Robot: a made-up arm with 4 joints. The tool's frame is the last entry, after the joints.
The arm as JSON. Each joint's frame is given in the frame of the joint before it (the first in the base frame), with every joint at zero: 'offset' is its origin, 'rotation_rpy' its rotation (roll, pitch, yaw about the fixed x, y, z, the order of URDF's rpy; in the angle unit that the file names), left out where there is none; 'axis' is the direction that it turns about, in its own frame. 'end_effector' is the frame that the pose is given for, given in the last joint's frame.
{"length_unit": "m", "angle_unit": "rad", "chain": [
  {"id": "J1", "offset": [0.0, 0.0, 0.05], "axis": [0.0, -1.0, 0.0]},
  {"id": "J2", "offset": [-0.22, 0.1, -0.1], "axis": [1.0, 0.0, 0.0]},
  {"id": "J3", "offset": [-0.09, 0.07, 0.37], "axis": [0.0, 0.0, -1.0]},
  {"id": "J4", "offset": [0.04, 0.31, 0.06], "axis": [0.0, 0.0, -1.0]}
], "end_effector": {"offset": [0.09, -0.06, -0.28]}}
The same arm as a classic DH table. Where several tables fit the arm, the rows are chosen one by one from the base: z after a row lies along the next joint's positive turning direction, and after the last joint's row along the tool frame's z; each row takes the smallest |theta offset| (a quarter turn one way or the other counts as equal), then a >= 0, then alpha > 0; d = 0 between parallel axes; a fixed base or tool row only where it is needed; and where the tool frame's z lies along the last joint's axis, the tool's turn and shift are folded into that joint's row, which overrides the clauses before.
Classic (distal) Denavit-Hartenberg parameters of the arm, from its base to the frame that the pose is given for. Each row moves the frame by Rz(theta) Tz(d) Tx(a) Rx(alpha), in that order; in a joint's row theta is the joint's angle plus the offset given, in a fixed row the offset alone. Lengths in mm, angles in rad.
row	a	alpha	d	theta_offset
base (fixed)	0.0	1.5708	50.0	0.0000
J1	100.0	-1.5708	-100.0	-1.5708
J2	70.0	1.5708	-310.0	1.5708
J3	312.6	0.0000	0.0	0.1283
J4	-108.2	3.1416	0.0	-1.1111
tool (fixed)	0.0	0.0000	150.0	-2.5536

